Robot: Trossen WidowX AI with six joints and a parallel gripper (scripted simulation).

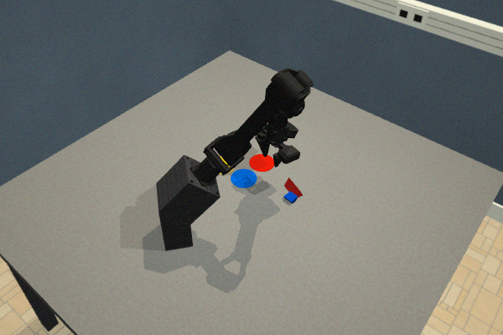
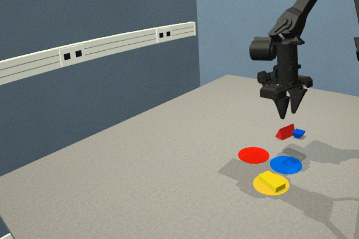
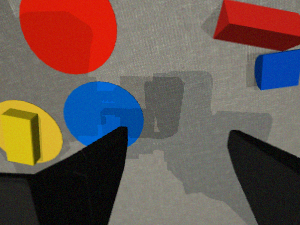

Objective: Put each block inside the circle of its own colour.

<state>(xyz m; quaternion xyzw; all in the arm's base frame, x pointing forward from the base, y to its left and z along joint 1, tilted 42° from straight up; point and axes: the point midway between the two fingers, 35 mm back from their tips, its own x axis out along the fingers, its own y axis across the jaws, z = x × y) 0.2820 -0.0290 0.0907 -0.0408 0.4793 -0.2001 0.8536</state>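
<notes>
Now: hand 13 cm above the blue block, 9 cm to the left of it and 3 cm past it. Round my hand: red block 13 cm below, 8 cm to the right, 1 cm ahead; red circle 14 cm below, 8 cm to the left, 7 cm ahead; blue circle 14 cm below, 9 cm to the left, 3 cm behind.
</notes>
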